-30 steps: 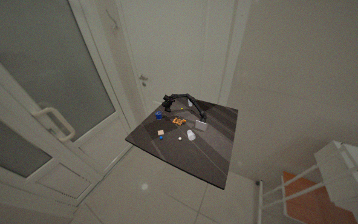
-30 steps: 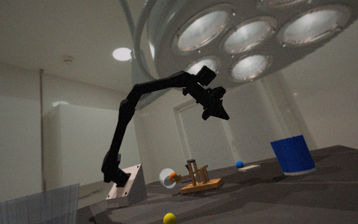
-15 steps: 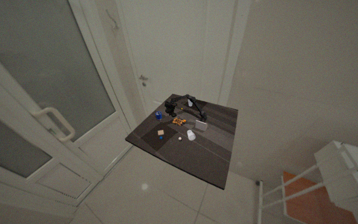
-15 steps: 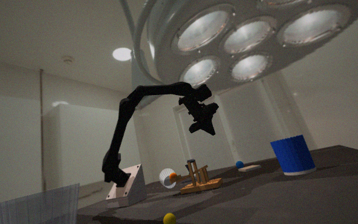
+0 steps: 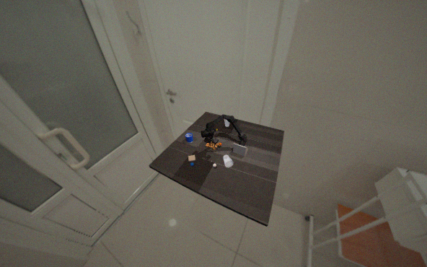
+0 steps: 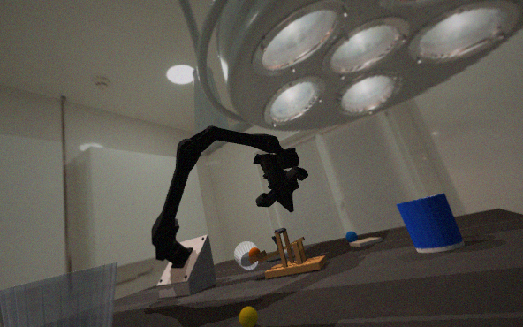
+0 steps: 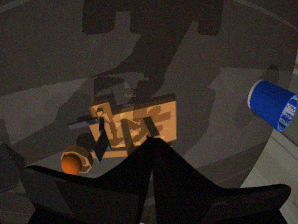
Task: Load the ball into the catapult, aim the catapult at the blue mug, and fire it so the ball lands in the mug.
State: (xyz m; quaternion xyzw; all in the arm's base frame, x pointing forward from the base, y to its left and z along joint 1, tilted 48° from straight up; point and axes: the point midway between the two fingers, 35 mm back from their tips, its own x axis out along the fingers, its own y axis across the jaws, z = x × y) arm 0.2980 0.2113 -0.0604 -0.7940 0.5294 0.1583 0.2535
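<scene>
My gripper tip is now 110 mm to the left of the orange ball, 90 mm above it and 80 mm past it. Round my gripper tip: flat block 210 mm to the left, 140 mm below, 100 mm ahead; then wooden catapult 100 mm below, 80 mm to the right, 20 mm behind; then white ball 180 mm behind, 160 mm to the left, 130 mm below.
</scene>
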